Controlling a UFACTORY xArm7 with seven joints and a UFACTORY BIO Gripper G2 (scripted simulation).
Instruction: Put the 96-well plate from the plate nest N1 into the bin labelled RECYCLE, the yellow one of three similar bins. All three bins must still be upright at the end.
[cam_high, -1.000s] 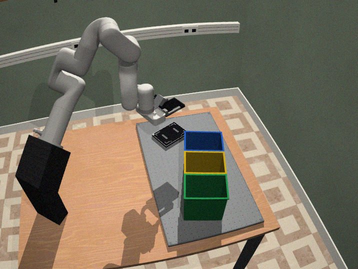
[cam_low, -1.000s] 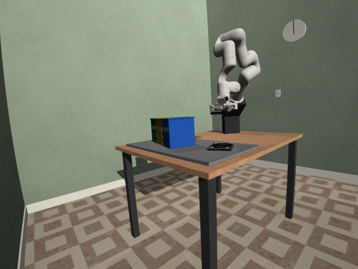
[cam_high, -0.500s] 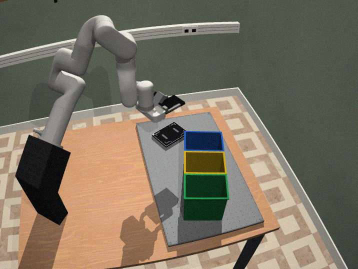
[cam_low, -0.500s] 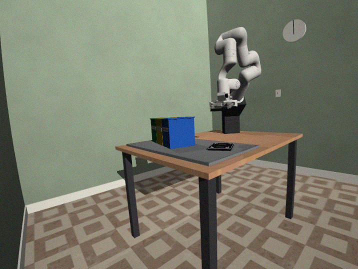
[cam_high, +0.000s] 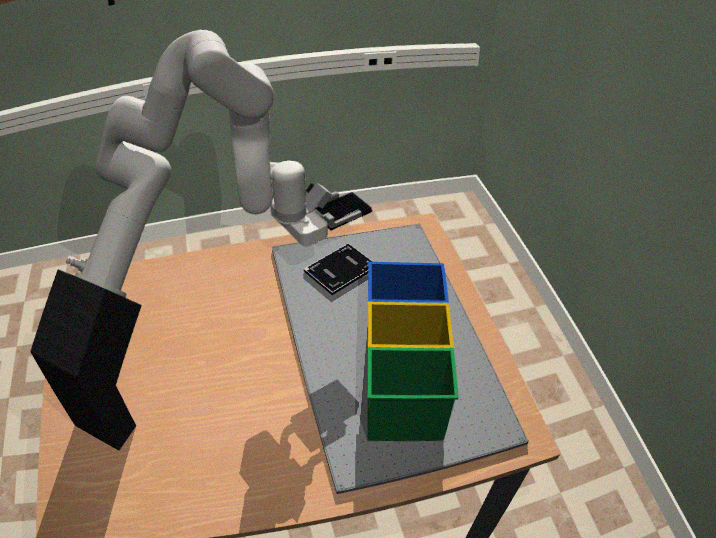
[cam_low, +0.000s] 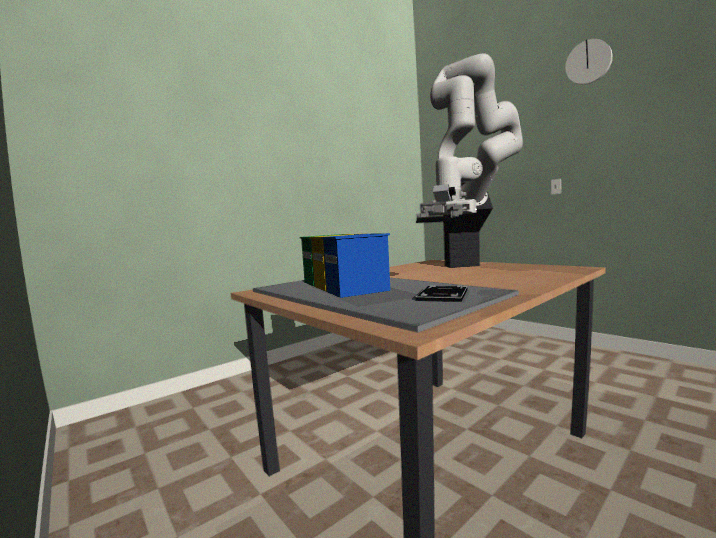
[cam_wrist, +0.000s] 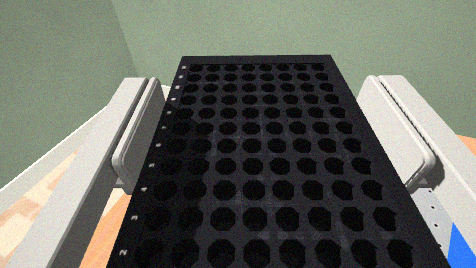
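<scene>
Now: the yellow bin 10 cm ahead of my hand, 37 cm to the right of it and 14 cm below it. The rest, counted from my hand: black plate nest N1: 1 cm to the left, 22 cm below; blue bin: 12 cm ahead, 24 cm to the right, 14 cm below; black 96-well plate: 1 cm below.
</scene>
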